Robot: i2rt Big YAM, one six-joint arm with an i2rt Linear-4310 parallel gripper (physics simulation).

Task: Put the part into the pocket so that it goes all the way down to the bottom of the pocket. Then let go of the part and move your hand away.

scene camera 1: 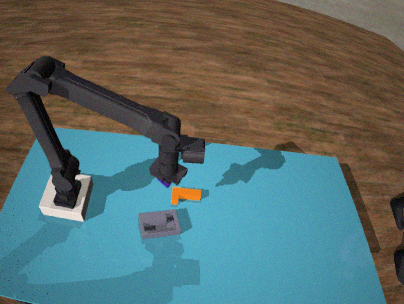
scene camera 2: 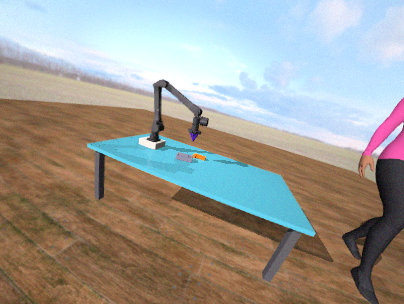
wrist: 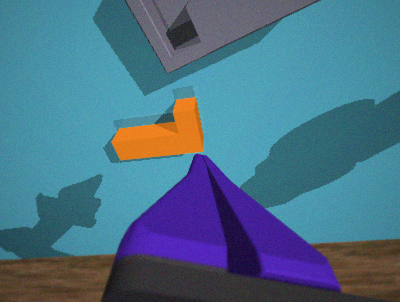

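Seen in the pictures: gripper, fingertip midpoint: (scene camera 1: 168, 186) (scene camera 2: 193, 141) (wrist: 197, 164); arm's base at its link origin: (scene camera 1: 68, 194) (scene camera 2: 153, 140).
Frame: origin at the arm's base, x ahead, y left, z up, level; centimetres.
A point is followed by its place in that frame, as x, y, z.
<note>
The orange L-shaped part (scene camera 1: 187, 194) {45.4, 9.9, -2.9} (scene camera 2: 199, 157) {45.3, 9.5, -4.4} (wrist: 157, 139) {44.7, 9.9, -2.7} lies flat on the blue table, apart from the grey block. The grey block (scene camera 1: 160, 233) {36.7, -8.6, -2.7} (scene camera 2: 184, 157) {37.4, -8.3, -2.5} (wrist: 240, 30) {34.3, -0.7, -2.1} stands beside it and has the pocket in its top; the pocket holds no orange part. In the wrist view the block is cut off by the top edge. My gripper (scene camera 1: 168, 185) {37.8, 2.5, 10.4} (scene camera 2: 194, 140) {37.8, 2.5, 10.4} (wrist: 197, 164) {37.8, 2.5, 10.4} is shut with its purple fingers together and nothing between them. It hangs above the table, behind the part in scene camera 1, and does not touch the part.
The blue table (scene camera 1: 280, 225) {83.6, 0.2, -5.7} (scene camera 2: 240, 190) {86.9, -22.0, -5.7} carries the arm's white base (scene camera 1: 62, 212) {-0.4, -7.7, -1.3} (scene camera 2: 151, 143) {3.3, -7.5, -1.1} at its left. A person in a pink top (scene camera 2: 392, 132) stands on the wooden floor beyond the table's right end. Shadows of the arm fall across the table.
</note>
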